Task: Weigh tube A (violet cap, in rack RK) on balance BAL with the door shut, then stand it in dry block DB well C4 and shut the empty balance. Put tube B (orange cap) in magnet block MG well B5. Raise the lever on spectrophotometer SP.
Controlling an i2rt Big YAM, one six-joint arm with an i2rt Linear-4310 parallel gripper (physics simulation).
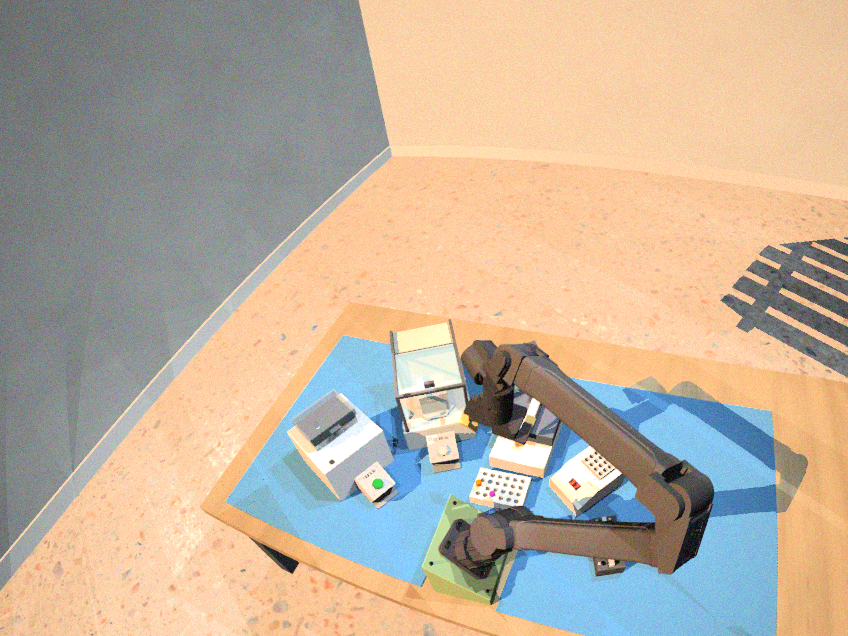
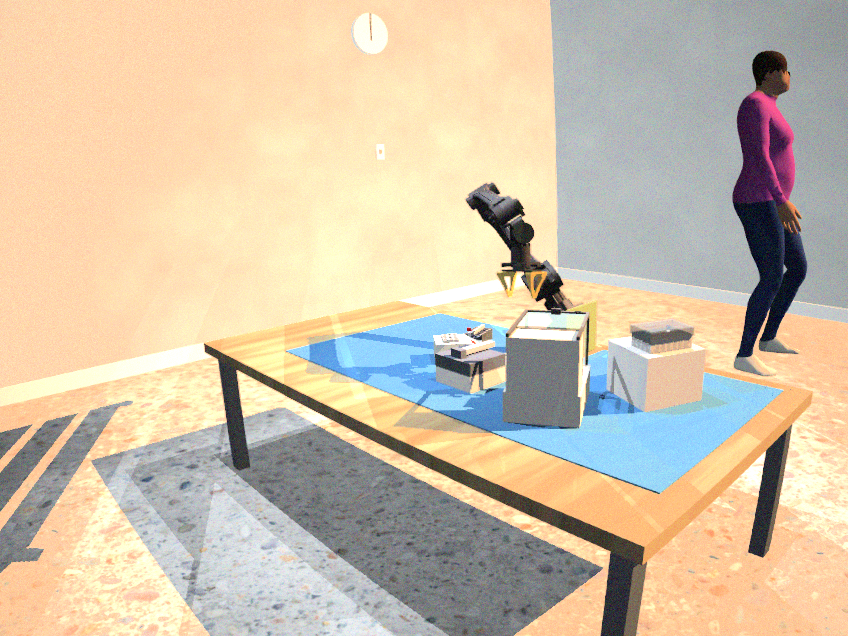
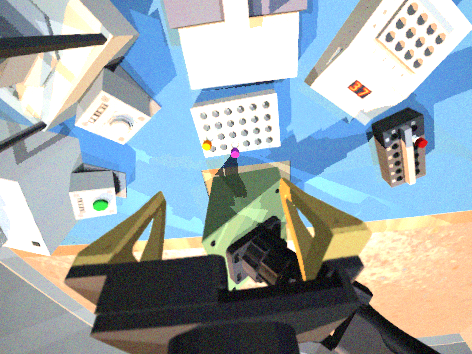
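Observation:
Rack RK (image 1: 479, 498) (image 3: 250, 137) holds tube A, violet cap (image 1: 491, 493) (image 3: 235, 153), and tube B, orange cap (image 1: 478, 483) (image 3: 206, 145), in its near row. My gripper (image 1: 468, 420) (image 2: 521, 294) (image 3: 222, 190) is open and empty, high above the bench. Balance BAL (image 1: 428, 369) (image 2: 544, 383) is the glass-topped box; its door state is unclear. Dry block DB (image 1: 567, 487) (image 3: 345, 70) shows 37. Magnet block MG (image 1: 609, 566) (image 3: 384, 160) carries a red-capped tube. The white, grey-topped device behind the rack (image 1: 517, 454) (image 3: 240, 55) appears to be SP; its lever position is unclear.
A grey box with a clear lid (image 1: 342, 444) (image 2: 657, 376) stands left of the balance. A green-button box (image 1: 376, 483) (image 3: 94, 194) and a pale-button box (image 1: 443, 451) (image 3: 117, 112) stand in front. The arm base is on a green plate (image 1: 445, 547) (image 3: 222, 200).

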